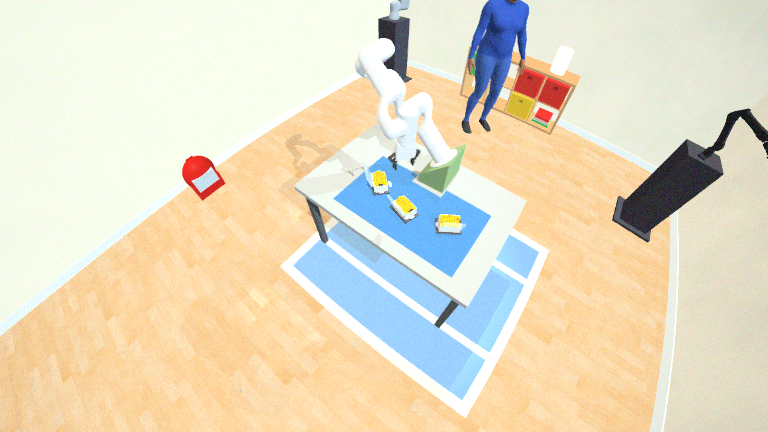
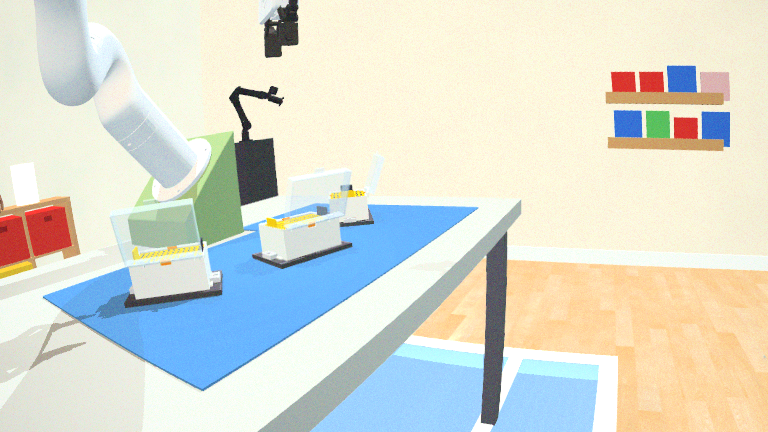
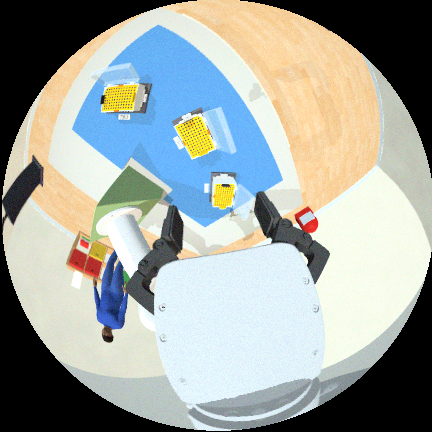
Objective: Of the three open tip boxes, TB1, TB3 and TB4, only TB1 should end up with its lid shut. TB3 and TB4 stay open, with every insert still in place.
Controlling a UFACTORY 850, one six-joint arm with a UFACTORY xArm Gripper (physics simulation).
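My gripper [image 1: 404,161] [image 2: 281,47] [image 3: 217,206] is open and empty, high above the table. Three white tip boxes with yellow inserts seated inside stand on dark bases, with clear lids raised. One box [image 1: 379,185] [image 2: 170,280] [image 3: 223,194] is at the extinguisher end, its lid [image 2: 153,228] [image 3: 244,202] up. The middle box [image 1: 405,208] [image 2: 300,237] [image 3: 195,136] has its lid [image 2: 319,189] [image 3: 220,131] up. The third box [image 1: 448,224] [image 2: 354,208] [image 3: 120,98] has its lid [image 2: 377,173] [image 3: 117,73] up; its label seems to read TB3. The other labels are unreadable.
The boxes stand on a blue mat [image 1: 448,252] [image 2: 214,343] [image 3: 160,55] on the table [image 1: 472,279] [image 2: 386,290]. A green wedge [image 1: 451,174] [image 2: 217,185] [image 3: 131,186] carries the arm's base beside the mat. A person [image 1: 496,48] [image 3: 111,295] stands beyond the table.
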